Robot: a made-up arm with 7 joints. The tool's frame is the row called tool.
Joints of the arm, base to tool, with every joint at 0 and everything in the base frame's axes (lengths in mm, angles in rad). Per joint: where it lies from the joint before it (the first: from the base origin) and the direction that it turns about. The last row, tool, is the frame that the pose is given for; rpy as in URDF.
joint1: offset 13.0 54.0 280.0 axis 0 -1 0
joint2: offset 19.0 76.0 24.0 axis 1 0 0
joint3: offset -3.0 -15.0 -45.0 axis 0 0 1
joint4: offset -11.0 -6.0 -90.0 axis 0 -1 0
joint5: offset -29.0 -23.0 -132.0 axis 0 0 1
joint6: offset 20.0 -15.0 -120.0 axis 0 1 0
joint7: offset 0.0 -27.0 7.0 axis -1 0 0
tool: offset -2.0 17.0 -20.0 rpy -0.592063 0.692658 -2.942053
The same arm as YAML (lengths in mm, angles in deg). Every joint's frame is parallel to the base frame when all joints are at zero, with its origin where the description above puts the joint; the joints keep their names.
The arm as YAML. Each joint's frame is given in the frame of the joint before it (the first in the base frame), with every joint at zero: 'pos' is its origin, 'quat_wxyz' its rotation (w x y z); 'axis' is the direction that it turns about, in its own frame. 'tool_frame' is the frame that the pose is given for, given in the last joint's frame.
length_unit: mm
angle_unit: deg
joints:
  - joint: joint1
    pos: [13.0, 54.0, 280.0]
    quat_wxyz: [1.0, 0.0, 0.0, 0.0]
    axis: [0.0, -1.0, 0.0]
  - joint: joint2
    pos: [19.0, 76.0, 24.0]
    quat_wxyz: [1.0, 0.0, 0.0, 0.0]
    axis: [1.0, 0.0, 0.0]
  - joint: joint3
    pos: [-3.0, -15.0, -45.0]
    quat_wxyz: [1.0, 0.0, 0.0, 0.0]
    axis: [0.0, 0.0, 1.0]
  - joint: joint4
    pos: [-11.0, -6.0, -90.0]
    quat_wxyz: [1.0, 0.0, 0.0, 0.0]
    axis: [0.0, -1.0, 0.0]
  - joint: joint5
    pos: [-29.0, -23.0, -132.0]
    quat_wxyz: [1.0, 0.0, 0.0, 0.0]
    axis: [0.0, 0.0, 1.0]
  - joint: joint6
    pos: [20.0, -15.0, -120.0]
    quat_wxyz: [1.0, 0.0, 0.0, 0.0]
    axis: [0.0, 1.0, 0.0]
  - joint: joint7
    pos: [0.0, -27.0, 7.0]
    quat_wxyz: [1.0, 0.0, 0.0, 0.0]
    axis: [-1.0, 0.0, 0.0]
tool_frame:
  pos: [-2.0, 17.0, -20.0]
  quat_wxyz: [0.188148, 0.295735, 0.305381, -0.885372]

